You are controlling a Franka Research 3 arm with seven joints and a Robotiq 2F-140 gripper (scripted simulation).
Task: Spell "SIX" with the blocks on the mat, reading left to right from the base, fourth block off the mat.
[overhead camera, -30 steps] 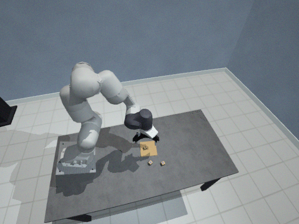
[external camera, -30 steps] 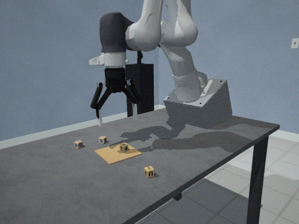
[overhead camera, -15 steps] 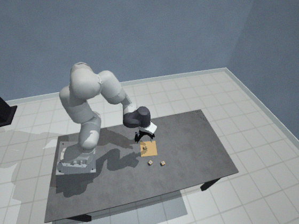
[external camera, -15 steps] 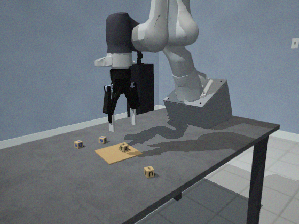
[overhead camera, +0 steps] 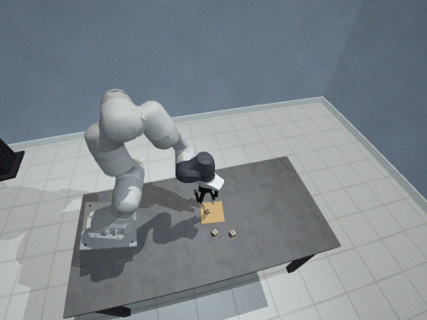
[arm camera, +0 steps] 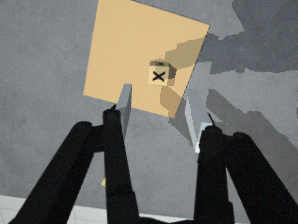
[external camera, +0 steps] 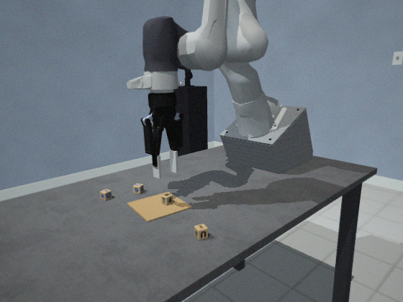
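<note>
Now: hand 12 cm above the tan mat, 2 cm short of it and 1 cm to the left of it.
</note>
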